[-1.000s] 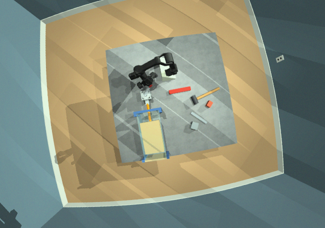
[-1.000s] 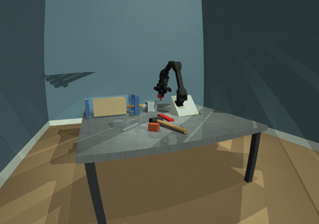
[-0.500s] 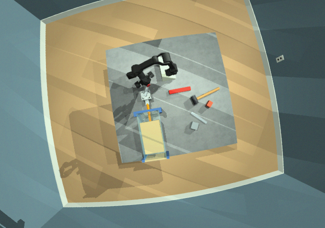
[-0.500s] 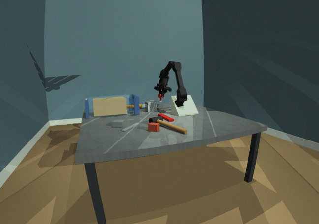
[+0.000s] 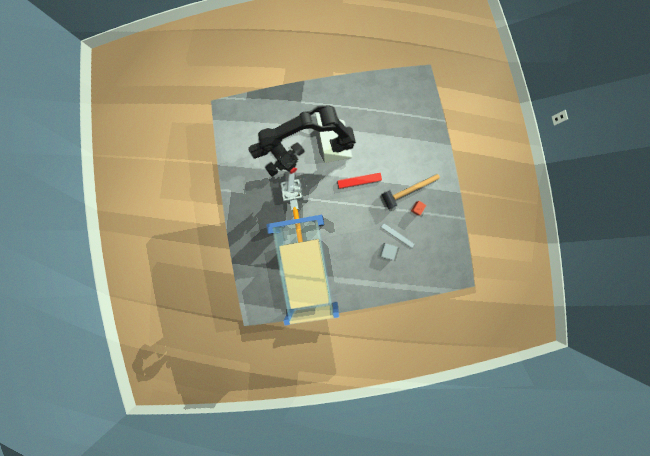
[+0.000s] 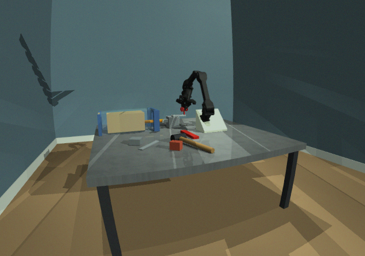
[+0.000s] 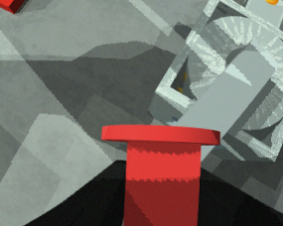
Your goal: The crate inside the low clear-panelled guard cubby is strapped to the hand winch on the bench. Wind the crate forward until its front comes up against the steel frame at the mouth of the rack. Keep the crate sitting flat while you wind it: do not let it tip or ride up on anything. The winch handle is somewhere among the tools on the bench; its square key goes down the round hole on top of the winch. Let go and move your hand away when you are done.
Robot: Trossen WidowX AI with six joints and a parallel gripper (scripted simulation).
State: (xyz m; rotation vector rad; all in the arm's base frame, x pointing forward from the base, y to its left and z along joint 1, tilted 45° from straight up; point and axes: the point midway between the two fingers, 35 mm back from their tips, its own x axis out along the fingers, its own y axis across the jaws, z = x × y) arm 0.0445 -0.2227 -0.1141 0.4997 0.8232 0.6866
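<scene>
The winch handle is 20 mm ahead of my gripper tip, 20 mm to the right of it and 30 mm below it. The rest, counted from my gripper tip: grey winch (70 mm ahead, 40 mm to the right, 100 mm below); red flat bar (120 mm ahead, 310 mm to the left, 130 mm below); red spool-shaped handle grip (10 mm behind).
</scene>
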